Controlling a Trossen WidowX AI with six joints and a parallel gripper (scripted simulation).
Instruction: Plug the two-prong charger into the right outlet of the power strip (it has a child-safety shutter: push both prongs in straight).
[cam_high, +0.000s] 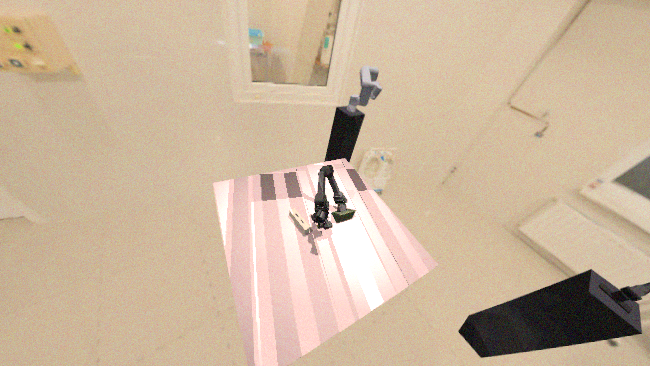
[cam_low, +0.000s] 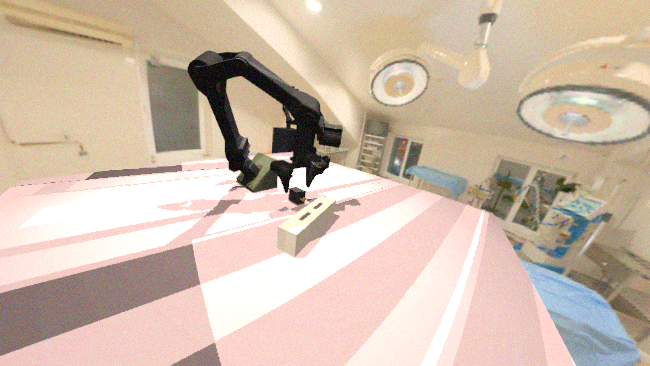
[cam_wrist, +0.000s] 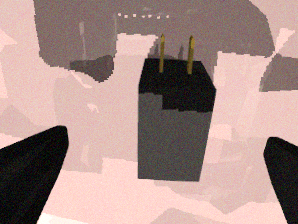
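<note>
The black two-prong charger lies 20 mm ahead of my gripper tip and 20 mm below it.
</note>
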